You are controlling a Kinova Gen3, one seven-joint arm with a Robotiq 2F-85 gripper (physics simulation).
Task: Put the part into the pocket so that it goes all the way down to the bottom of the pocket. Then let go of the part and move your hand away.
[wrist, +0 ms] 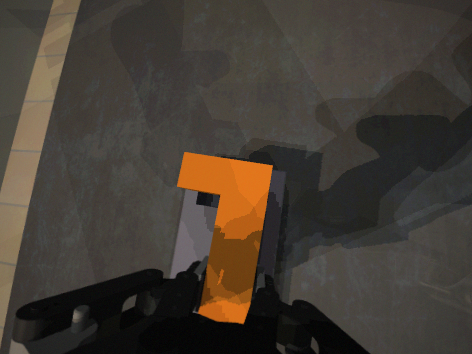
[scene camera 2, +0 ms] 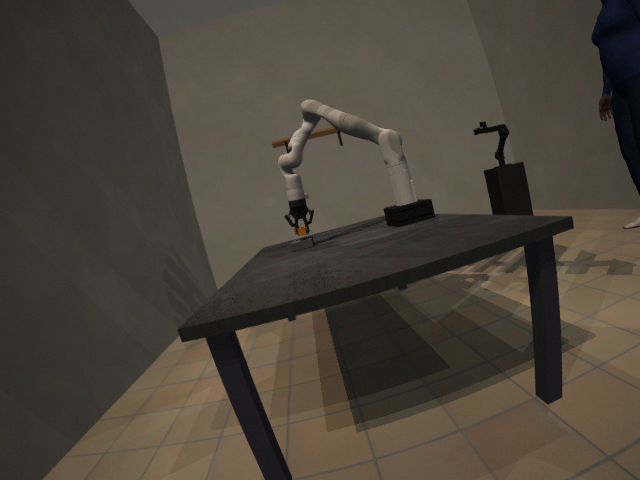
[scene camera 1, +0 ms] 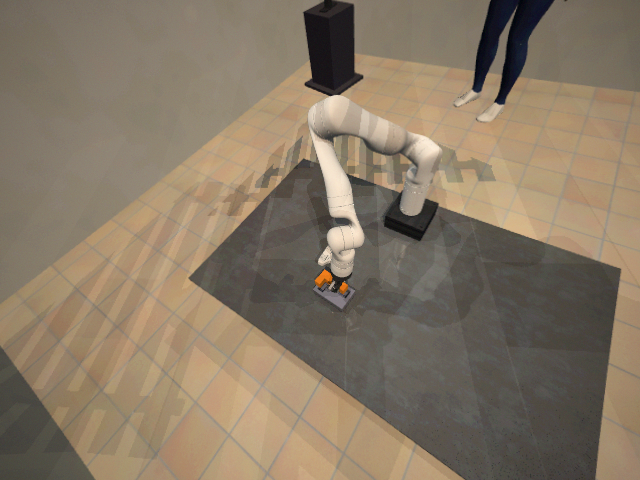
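Where they show: gripper, fingertip midpoint: (wrist: 232,273) (scene camera 2: 303,234) (scene camera 1: 339,287); arm's base at its link origin: (scene camera 2: 406,203) (scene camera 1: 410,207).
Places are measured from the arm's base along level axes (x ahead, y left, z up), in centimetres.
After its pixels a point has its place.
The orange L-shaped part (scene camera 1: 323,279) {x 49.9, y -4.0, z 0.9 cm} (scene camera 2: 300,231) {x 47.9, y 4.5, z -0.3 cm} (wrist: 242,200) {x 47.9, y -4.0, z 1.0 cm} is held over the grey block (scene camera 1: 342,300) {x 50.0, y 5.2, z -4.3 cm} (scene camera 2: 303,245) {x 47.7, y 6.8, z -6.4 cm} (wrist: 192,230) {x 52.2, y -0.3, z -4.3 cm}. My gripper (scene camera 1: 335,285) {x 47.5, y 1.5, z -2.3 cm} (scene camera 2: 301,229) {x 47.5, y 1.5, z -2.3 cm} (wrist: 232,273) {x 47.5, y 1.5, z -2.3 cm} points down and is shut on the long arm of the part. In scene camera 2 the part shows above the block's top, not down inside it. In the wrist view the part covers most of the block. Its short arm reaches to the block's left edge, and a strip of block shows on the right. A small dark piece of the pocket (wrist: 206,199) {x 52.6, y -3.2, z -7.1 cm} shows in the part's inner corner; the rest is hidden.
The block stands on the dark table (scene camera 1: 439,361) {x 43.3, y 42.0, z -7.9 cm} (scene camera 2: 361,258) {x 23.3, y 56.9, z -7.9 cm} (wrist: 125,210) {x 61.8, y 0.6, z -7.9 cm}. The arm's black base (scene camera 1: 410,219) {x 5.4, y 3.7, z -0.1 cm} (scene camera 2: 409,212) {x 1.2, y 9.8, z -3.3 cm} stands farther back on it. A dark pedestal (scene camera 1: 330,49) (scene camera 2: 508,188) and a person in blue (scene camera 1: 516,51) (scene camera 2: 622,77) stand beyond the table.
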